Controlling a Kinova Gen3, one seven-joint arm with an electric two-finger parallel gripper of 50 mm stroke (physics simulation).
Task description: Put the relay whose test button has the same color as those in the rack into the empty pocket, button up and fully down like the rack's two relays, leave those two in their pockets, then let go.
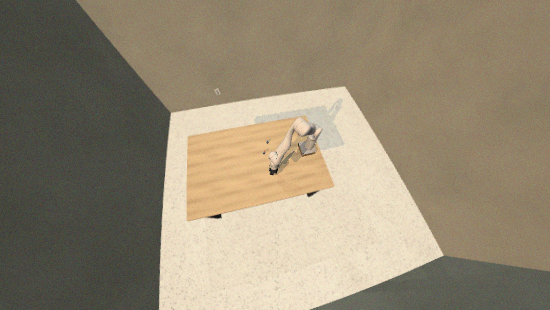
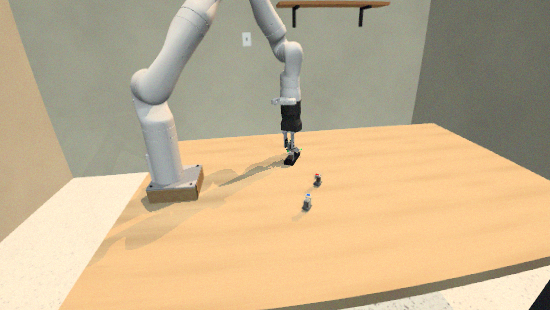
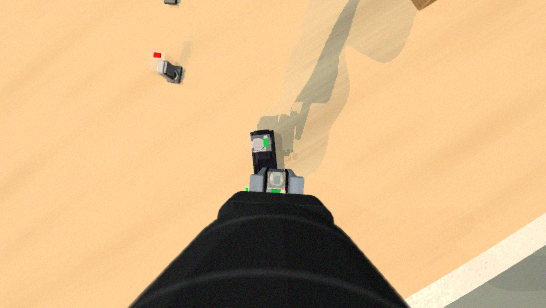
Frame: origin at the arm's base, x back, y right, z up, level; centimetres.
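Seen in the pictures: gripper, fingertip midpoint: [image 2: 289, 147] [image 3: 276, 176]; arm's base, origin of the base link: [image 1: 308, 146] [image 2: 169, 177].
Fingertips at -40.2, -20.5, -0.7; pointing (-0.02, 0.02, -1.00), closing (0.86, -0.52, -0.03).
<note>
Offsets run from my fingertips to a thing's top centre, as dx, dy, dz. Level surfaces: height alone.
My gripper [image 2: 290, 145] [image 3: 276, 176] is shut on a clear-cased relay with a green button, held upright, button up. It is low over the black rack @(-1.1, +1.8, -2.1) [image 2: 289, 161] [image 3: 264, 163]. Whether the held relay is in the middle pocket or above it cannot be told. One rack relay @(+0.2, +4.7, +0.5) [image 3: 259, 144] with a green button stands in the rack's far end pocket. The other is mostly hidden by the gripper; its green button @(-4.6, -0.1, -0.9) [image 3: 246, 190] shows at the left. A relay with a red button @(-7.1, +21.6, +0.0) [image 1: 264, 152] [image 2: 317, 180] [image 3: 172, 72] and one with a blue button @(-1.7, +33.7, +0.0) [image 1: 267, 142] [image 2: 307, 203] stand on the table.
The wooden table @(dz -4.4) [image 1: 220, 175] [image 2: 400, 215] carries the arm's base [image 1: 307, 149] [image 2: 175, 192] at one end. The red-button relay is nearer the rack than the blue-button one. A wall shelf [image 2: 332, 4] is high behind the table.
</note>
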